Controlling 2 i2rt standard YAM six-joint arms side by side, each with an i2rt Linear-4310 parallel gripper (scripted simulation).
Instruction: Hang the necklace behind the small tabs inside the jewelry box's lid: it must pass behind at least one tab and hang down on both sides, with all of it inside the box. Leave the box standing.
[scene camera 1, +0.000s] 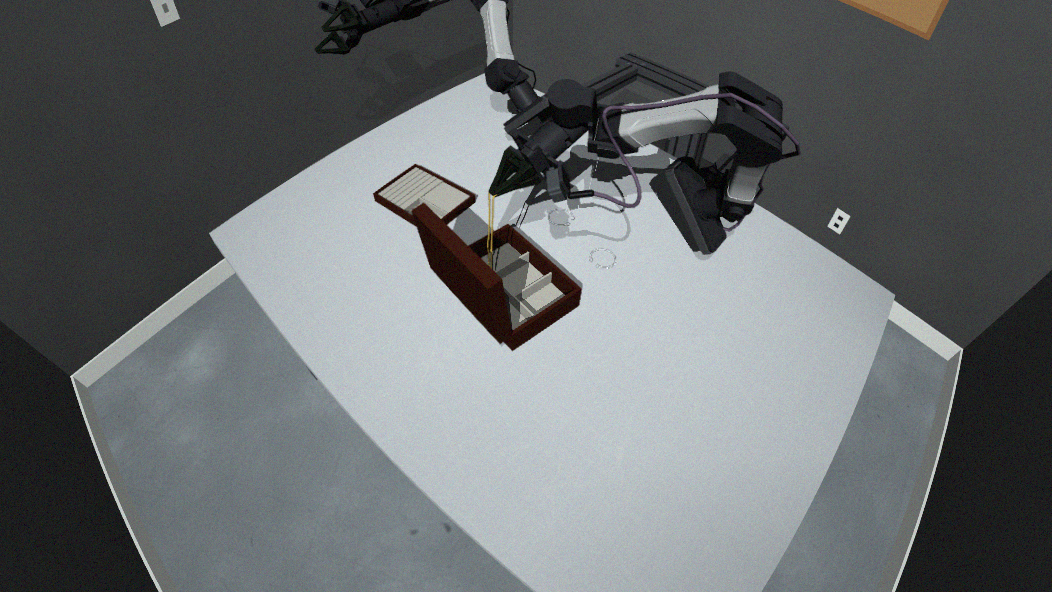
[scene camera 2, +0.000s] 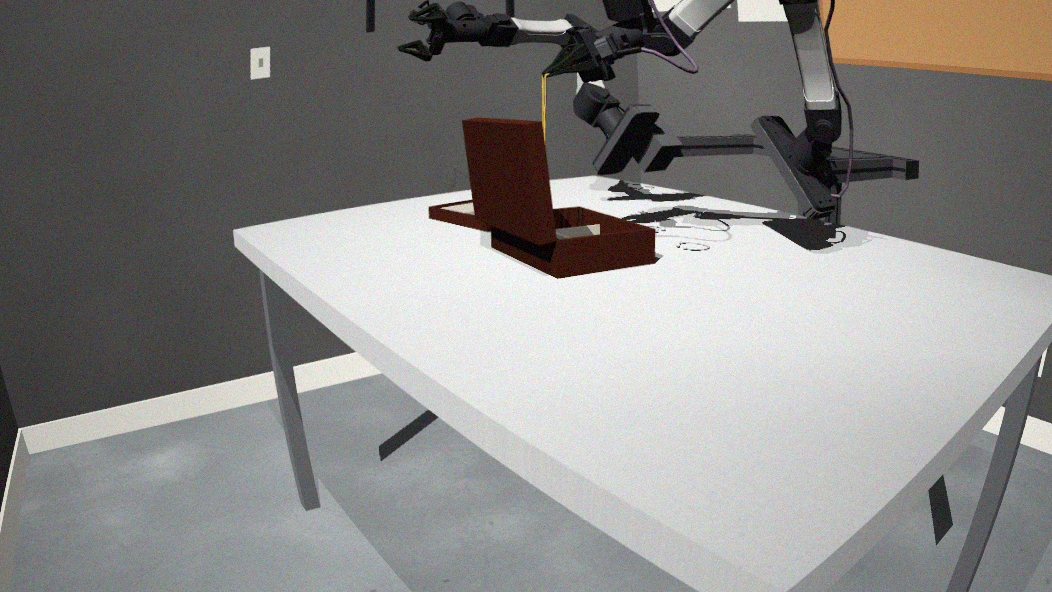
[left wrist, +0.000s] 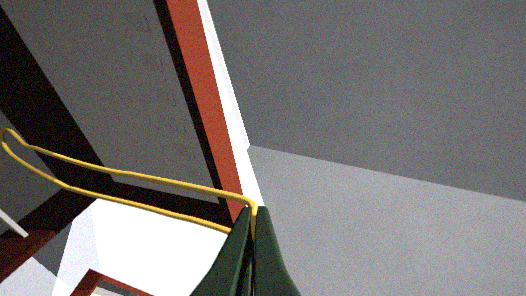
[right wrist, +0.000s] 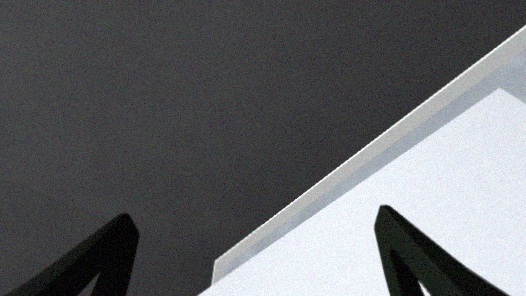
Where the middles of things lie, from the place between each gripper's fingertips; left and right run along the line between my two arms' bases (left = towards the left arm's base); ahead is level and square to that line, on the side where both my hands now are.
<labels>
Now: the dark red jewelry box (scene camera 2: 507, 162) 20 mm behind my left hand (scene camera 1: 491, 194), 10 mm to the right of it and 190 mm below it.
Right now my right hand (scene camera 2: 403, 33) is 20 mm past the dark red jewelry box, 570 mm to the right of it and 320 mm above it.
</labels>
